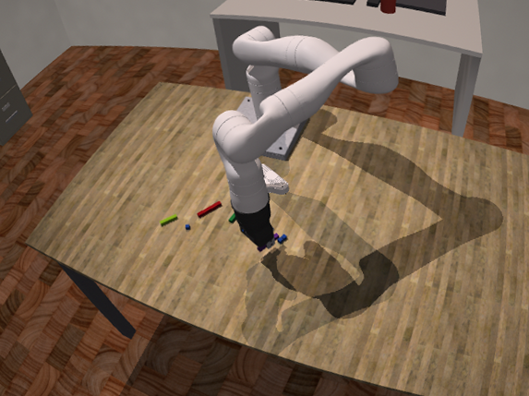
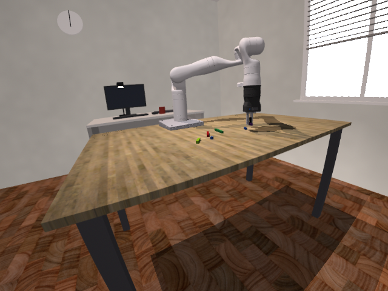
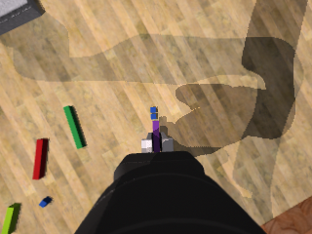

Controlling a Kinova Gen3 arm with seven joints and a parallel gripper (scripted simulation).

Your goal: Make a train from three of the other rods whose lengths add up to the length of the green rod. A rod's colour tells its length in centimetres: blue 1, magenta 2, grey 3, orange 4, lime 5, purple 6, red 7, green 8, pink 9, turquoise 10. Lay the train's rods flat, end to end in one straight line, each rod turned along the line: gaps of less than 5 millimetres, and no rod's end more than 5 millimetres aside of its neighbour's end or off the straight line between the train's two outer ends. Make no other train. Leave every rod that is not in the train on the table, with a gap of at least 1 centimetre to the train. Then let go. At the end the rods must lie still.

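My gripper is now 13 cm to the left of the green rod, 8 cm past it and 4 cm above it. The rest, counted from my hand: red rod (21 cm to the right, 5 cm behind, 4 cm below); then purple rod (1 cm below); then lime rod (29 cm to the right, 4 cm below, 3 cm ahead).
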